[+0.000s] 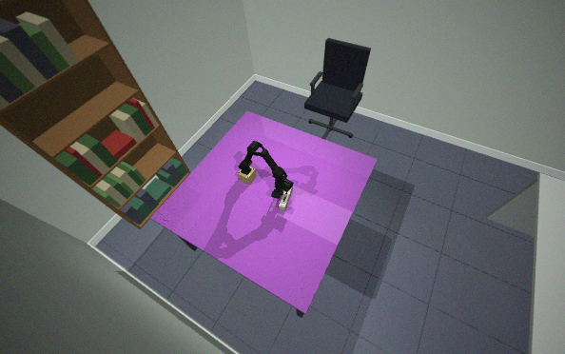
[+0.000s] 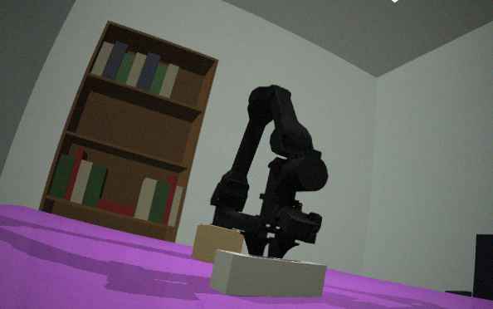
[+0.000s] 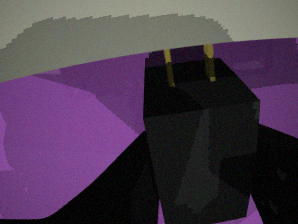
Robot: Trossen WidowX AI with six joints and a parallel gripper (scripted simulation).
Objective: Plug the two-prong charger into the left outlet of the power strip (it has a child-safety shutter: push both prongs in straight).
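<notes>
The two-prong charger lies 2 cm ahead of my gripper tip and 1 cm above it.
</notes>
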